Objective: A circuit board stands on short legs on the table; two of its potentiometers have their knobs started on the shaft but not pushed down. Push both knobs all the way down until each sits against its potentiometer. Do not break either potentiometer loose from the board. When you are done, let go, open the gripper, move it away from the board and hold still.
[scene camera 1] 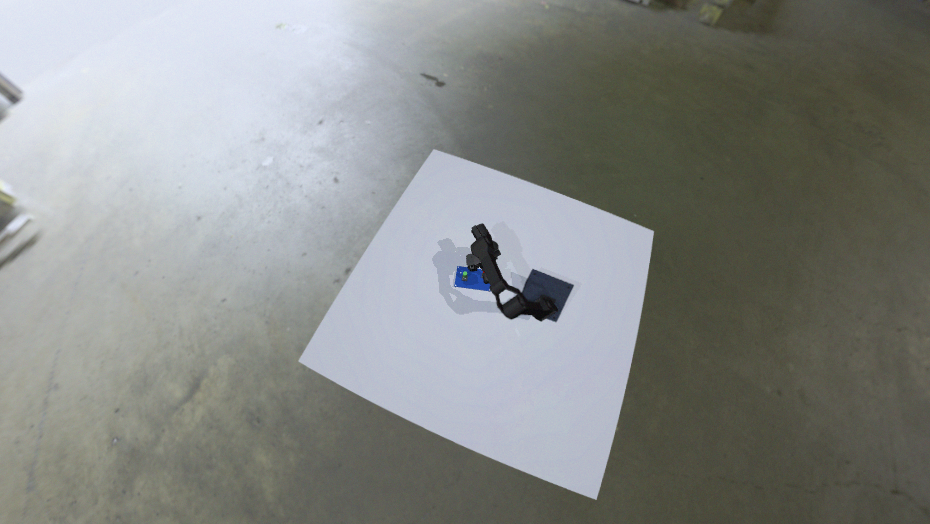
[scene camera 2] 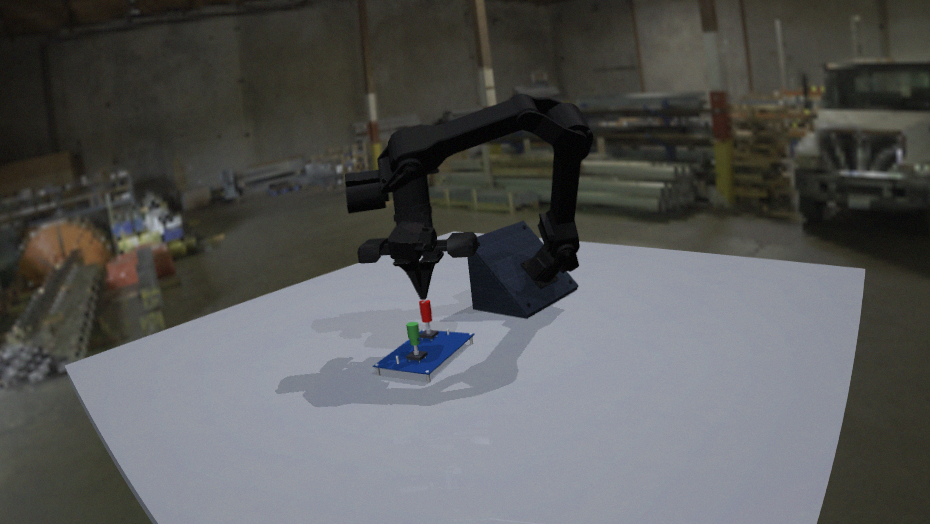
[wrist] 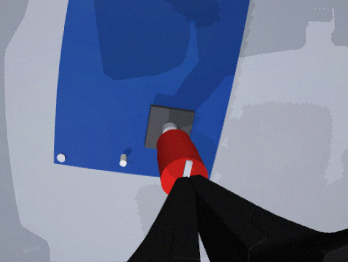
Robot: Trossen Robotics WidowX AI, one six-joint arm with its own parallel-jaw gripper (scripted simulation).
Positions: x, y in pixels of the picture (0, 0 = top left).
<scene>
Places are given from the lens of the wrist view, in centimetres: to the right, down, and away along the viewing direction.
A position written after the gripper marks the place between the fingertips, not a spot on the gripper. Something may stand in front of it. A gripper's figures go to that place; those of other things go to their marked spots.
gripper [wrist: 189, 187]: 0, 2, 10
red knob [wrist: 177, 156]: 0, 1, 11
</scene>
